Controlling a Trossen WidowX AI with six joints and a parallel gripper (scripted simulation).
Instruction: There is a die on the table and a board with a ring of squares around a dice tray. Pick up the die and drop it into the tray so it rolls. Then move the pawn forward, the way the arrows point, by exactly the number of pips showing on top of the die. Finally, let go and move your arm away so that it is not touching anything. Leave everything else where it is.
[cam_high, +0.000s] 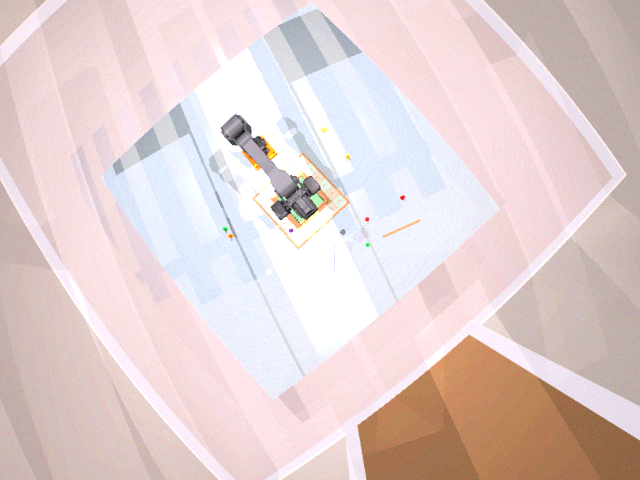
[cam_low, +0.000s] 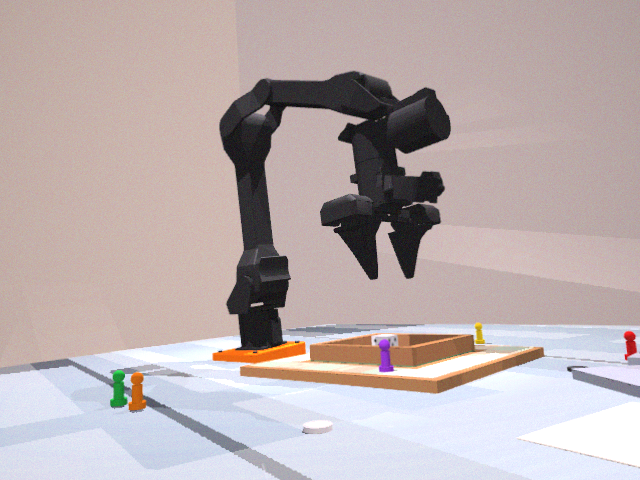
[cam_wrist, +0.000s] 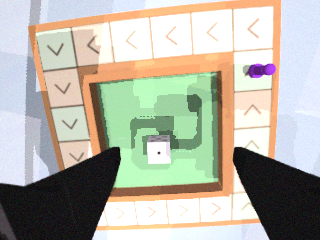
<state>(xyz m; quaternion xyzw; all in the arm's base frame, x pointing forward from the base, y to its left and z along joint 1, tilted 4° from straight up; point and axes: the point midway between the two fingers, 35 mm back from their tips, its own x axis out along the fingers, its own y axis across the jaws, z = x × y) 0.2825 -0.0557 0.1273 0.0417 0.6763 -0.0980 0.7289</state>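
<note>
The purple pawn is 4 cm ahead of my gripper tip, 10 cm to the right of it and 9 cm below it. Round my gripper tip: walled tray: 2 cm behind, 2 cm to the left, 11 cm below; grey slab: 27 cm ahead, 5 cm to the right, 11 cm below; white die: 3 cm behind, 2 cm to the left, 9 cm below.
</note>
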